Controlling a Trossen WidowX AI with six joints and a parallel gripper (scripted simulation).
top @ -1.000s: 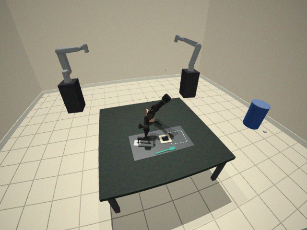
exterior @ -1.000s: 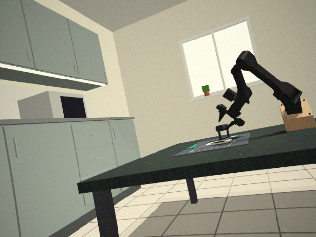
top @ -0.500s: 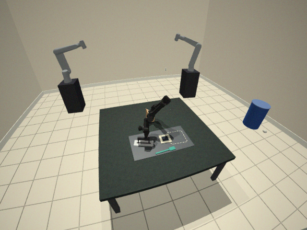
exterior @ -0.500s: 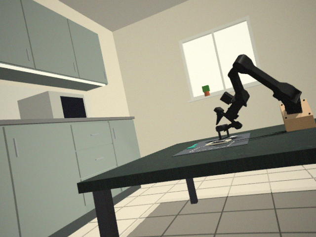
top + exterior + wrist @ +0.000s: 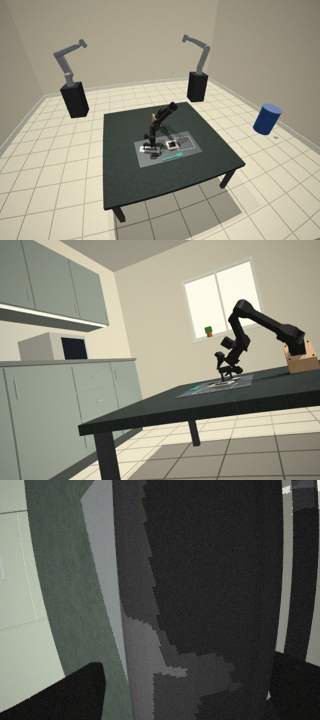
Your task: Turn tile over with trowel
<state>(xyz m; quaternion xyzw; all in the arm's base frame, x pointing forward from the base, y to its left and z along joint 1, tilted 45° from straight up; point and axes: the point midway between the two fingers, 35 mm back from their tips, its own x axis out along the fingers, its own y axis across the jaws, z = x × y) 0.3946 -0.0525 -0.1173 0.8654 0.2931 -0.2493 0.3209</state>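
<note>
The grey mat lies 2 cm behind my gripper tip, 17 cm to the left of it and 7 cm below it. The rest, counted from my gripper tip: teal trowel (11 cm ahead, 20 cm to the left, 5 cm below); then tile (4 cm behind, 22 cm to the left, 5 cm below).
</note>
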